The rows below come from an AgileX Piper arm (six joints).
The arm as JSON. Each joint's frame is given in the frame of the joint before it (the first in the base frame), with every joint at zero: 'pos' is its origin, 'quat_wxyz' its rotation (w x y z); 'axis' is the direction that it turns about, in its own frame. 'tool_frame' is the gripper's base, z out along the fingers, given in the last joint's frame.
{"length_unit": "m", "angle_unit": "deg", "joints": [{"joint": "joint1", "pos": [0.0, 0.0, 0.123], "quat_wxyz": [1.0, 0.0, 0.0, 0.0], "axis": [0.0, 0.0, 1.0]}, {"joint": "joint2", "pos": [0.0, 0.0, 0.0], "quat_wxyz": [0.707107, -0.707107, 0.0, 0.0], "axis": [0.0, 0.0, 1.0]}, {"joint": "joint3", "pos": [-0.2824, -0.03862, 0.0], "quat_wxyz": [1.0, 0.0, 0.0, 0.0], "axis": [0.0, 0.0, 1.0]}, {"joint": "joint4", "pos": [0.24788, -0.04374, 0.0], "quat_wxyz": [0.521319, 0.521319, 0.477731, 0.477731], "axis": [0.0, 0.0, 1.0]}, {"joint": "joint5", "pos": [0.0, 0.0, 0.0], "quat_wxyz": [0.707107, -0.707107, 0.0, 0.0], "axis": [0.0, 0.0, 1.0]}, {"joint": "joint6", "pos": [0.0, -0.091, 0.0], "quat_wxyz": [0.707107, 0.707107, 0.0, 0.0], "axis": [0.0, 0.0, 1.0]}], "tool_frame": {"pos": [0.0, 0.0, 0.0], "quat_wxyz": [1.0, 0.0, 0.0, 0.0]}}
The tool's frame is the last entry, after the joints.
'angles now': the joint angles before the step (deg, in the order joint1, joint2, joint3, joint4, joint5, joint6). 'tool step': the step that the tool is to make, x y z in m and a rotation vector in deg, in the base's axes. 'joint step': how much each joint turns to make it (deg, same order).
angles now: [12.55 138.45 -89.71 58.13 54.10 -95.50]
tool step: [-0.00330 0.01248 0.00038 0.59 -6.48 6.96]
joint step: [1.65 0.00 0.00 0.90 -0.63 -8.88]
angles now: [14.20 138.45 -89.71 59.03 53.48 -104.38]
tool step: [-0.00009 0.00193 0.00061 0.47 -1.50 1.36]
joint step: [0.20 0.00 -0.04 0.57 0.00 -2.20]
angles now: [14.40 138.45 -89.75 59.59 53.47 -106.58]
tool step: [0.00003 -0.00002 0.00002 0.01 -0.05 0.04]
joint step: [0.00 0.00 0.00 0.01 0.00 -0.07]
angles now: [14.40 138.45 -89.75 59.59 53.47 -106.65]
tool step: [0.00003 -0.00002 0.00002 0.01 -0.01 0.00]
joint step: [0.00 0.00 0.00 0.01 0.00 -0.01]
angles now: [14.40 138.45 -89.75 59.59 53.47 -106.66]
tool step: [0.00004 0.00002 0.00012 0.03 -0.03 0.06]
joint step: [0.00 0.00 -0.03 0.00 0.05 -0.05]
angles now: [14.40 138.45 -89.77 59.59 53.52 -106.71]
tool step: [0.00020 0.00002 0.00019 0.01 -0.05 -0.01]
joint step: [0.00 0.00 -0.05 0.00 -0.01 0.00]
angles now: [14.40 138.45 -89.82 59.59 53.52 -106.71]
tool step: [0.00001 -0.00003 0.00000 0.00 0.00 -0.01]
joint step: [0.00 0.00 0.00 0.00 0.00 0.00]
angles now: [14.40 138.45 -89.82 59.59 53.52 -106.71]
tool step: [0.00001 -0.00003 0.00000 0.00 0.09 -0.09]
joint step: [0.00 0.00 0.00 0.00 0.00 0.12]
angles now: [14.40 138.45 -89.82 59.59 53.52 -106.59]
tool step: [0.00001 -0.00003 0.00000 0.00 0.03 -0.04]
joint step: [0.00 0.00 0.00 0.01 0.00 0.04]
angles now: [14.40 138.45 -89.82 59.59 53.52 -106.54]
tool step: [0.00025 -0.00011 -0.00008 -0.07 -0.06 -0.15]
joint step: [-0.01 0.00 0.00 0.00 -0.16 0.06]
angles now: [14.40 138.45 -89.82 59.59 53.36 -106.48]
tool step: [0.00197 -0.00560 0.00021 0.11 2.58 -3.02]
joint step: [-0.79 0.00 0.00 0.07 0.30 3.35]
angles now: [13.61 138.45 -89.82 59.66 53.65 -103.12]
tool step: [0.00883 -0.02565 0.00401 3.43 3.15 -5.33]
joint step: [-3.97 0.00 0.00 2.96 2.70 1.52]
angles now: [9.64 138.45 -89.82 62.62 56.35 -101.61]
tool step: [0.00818 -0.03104 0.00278 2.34 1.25 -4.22]
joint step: [-4.43 0.00 0.00 1.65 2.09 0.01]
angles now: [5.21 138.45 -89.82 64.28 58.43 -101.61]
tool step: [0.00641 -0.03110 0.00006 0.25 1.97 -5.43]
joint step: [-4.06 0.00 0.00 -0.07 0.18 2.44]
